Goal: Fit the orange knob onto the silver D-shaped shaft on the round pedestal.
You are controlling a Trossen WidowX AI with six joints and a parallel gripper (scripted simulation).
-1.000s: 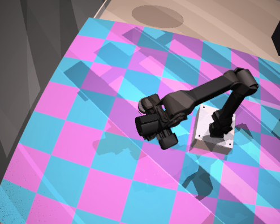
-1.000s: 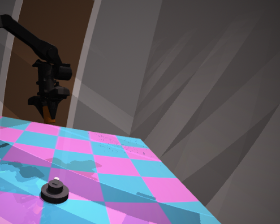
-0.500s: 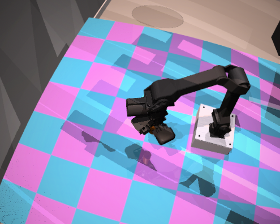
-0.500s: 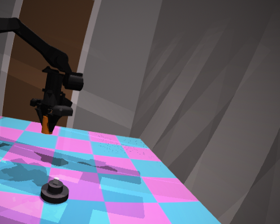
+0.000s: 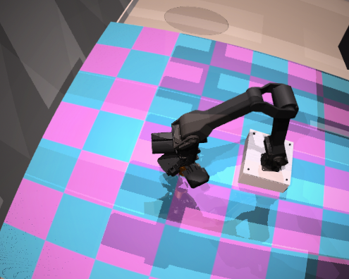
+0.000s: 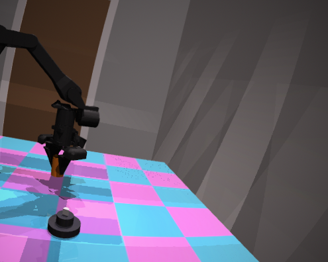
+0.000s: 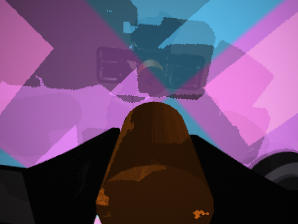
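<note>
My gripper tip is now 19 cm to the left of the round pedestal, 5 cm above it and 1 cm short of it. The rest, counted from my gripper tip: orange knob 3 cm above.
</note>
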